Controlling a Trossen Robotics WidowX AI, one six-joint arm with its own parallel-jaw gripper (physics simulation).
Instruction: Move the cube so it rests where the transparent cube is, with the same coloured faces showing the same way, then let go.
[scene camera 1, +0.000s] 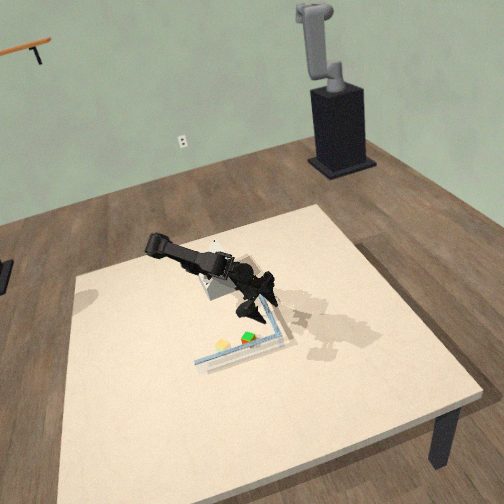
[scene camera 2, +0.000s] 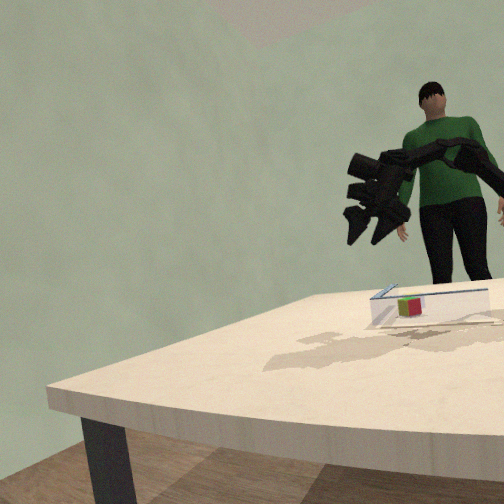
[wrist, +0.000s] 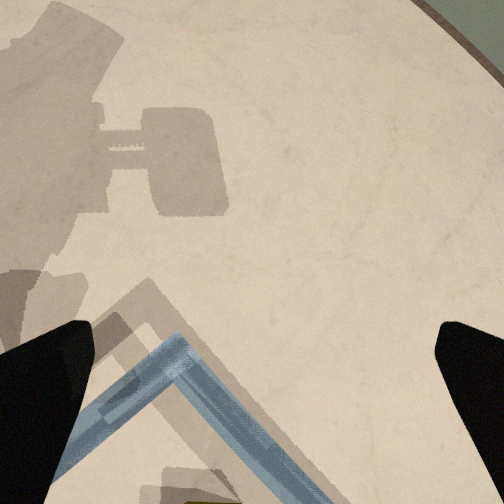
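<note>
The cube (scene camera 1: 247, 338) is small, green on top with a red side, and rests on the table inside the corner of a blue L-shaped rail (scene camera 1: 262, 347). It also shows in scene camera 2 (scene camera 2: 409, 306). A pale yellowish transparent cube (scene camera 1: 223, 345) sits just left of it along the rail. My gripper (scene camera 1: 254, 311) hangs above the cube, open and empty, also seen raised in scene camera 2 (scene camera 2: 368, 229). In the wrist view only the finger tips and the rail's corner (wrist: 175, 362) show.
The arm's white base (scene camera 1: 212, 283) stands behind the rail. A person in a green top (scene camera 2: 448, 190) stands beyond the table. A grey arm on a black pedestal (scene camera 1: 338, 125) stands at the back right.
</note>
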